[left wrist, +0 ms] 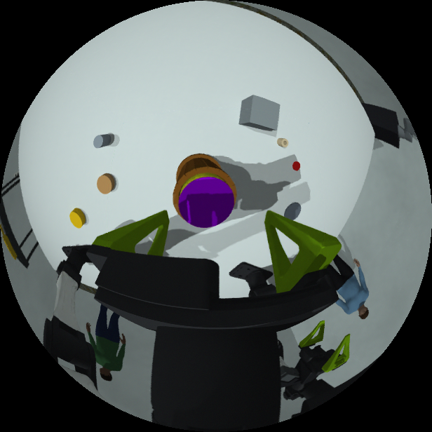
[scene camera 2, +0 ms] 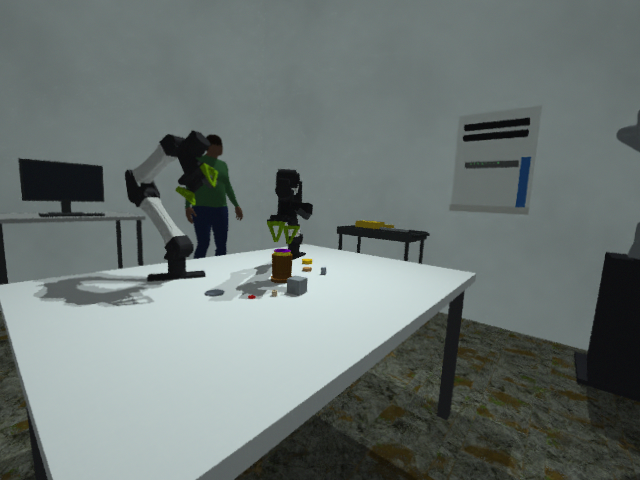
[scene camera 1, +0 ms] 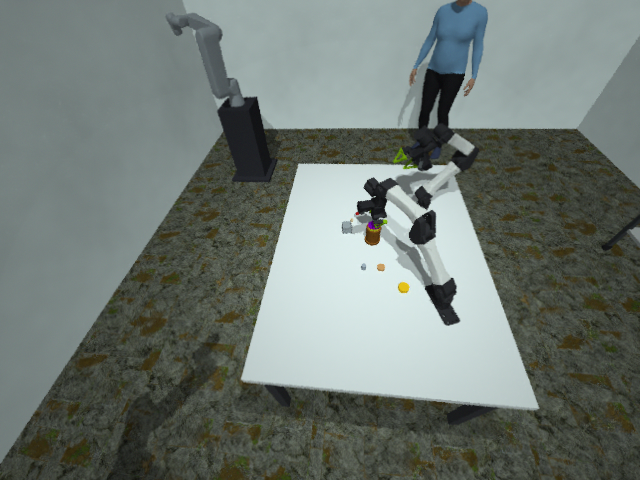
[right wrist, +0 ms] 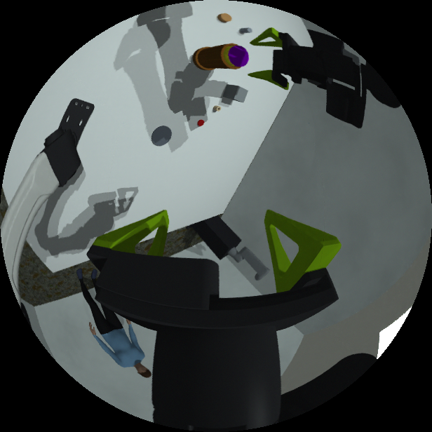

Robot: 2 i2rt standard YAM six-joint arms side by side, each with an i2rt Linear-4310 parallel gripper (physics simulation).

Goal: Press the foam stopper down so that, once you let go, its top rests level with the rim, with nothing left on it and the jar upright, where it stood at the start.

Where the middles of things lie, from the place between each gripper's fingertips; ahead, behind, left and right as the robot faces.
My left gripper is now 4 cm above the purple foam stopper (left wrist: 205,200). From my left hand the other things lie so: grey block (left wrist: 258,112) (14 cm ahead, 6 cm to the right, 12 cm below); brown ribbed jar (right wrist: 206,58) (9 cm below).
Right now my right hand is 12 cm short of the purple foam stopper, 25 cm to the right of it and 21 cm above it. Also, from my right hand: grey block 26 cm ahead, 19 cm to the left, 29 cm below; brown ribbed jar 12 cm ahead, 25 cm to the left, 25 cm below.
